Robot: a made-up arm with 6 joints. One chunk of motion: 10 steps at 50 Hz.
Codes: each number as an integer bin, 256 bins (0 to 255) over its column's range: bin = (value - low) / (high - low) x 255, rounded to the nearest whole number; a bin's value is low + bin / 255 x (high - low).
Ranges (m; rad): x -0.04..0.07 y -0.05..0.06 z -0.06..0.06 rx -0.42..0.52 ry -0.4..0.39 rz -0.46..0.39
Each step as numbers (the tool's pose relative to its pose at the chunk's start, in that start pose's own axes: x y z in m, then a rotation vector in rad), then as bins.
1 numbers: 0.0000 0.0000 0.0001 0.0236 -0.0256 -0.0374
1 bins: 93 116 128 120 121 127
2 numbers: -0.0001 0.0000 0.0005 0.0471 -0.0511 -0.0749
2 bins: 92 116 129 127 113 116
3 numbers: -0.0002 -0.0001 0.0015 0.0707 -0.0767 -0.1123
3 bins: 92 116 131 133 104 104
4 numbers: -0.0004 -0.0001 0.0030 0.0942 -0.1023 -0.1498
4 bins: 92 116 134 139 96 93
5 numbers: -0.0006 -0.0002 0.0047 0.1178 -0.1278 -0.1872
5 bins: 91 115 137 146 88 82
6 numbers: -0.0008 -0.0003 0.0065 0.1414 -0.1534 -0.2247
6 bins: 91 115 141 152 80 71
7 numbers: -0.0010 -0.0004 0.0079 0.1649 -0.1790 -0.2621
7 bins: 90 115 144 159 71 59
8 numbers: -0.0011 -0.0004 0.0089 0.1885 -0.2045 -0.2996
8 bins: 90 115 146 165 63 48
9 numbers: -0.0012 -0.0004 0.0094 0.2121 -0.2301 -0.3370
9 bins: 90 115 147 171 55 37
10 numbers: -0.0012 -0.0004 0.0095 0.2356 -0.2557 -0.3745
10 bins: 90 115 148 178 47 26
